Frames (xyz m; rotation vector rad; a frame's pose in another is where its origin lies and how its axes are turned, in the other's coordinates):
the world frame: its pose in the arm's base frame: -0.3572 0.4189 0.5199 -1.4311 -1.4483 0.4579
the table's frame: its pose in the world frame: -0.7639 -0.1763 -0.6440 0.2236 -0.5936 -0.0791
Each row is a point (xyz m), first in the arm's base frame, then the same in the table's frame.
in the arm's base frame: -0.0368 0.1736 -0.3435
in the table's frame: 0.4515 1.1253 0.1806
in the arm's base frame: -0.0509 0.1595 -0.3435
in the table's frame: 0.4435 1.1164 0.1966
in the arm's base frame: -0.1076 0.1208 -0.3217
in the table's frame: 0.4323 1.0668 0.2476
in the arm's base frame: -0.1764 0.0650 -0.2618
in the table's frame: 0.4171 0.9739 0.2984
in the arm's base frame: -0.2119 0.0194 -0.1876
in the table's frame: 0.4025 0.8819 0.3115
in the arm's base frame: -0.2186 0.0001 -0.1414
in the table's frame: 0.3962 0.8324 0.3038
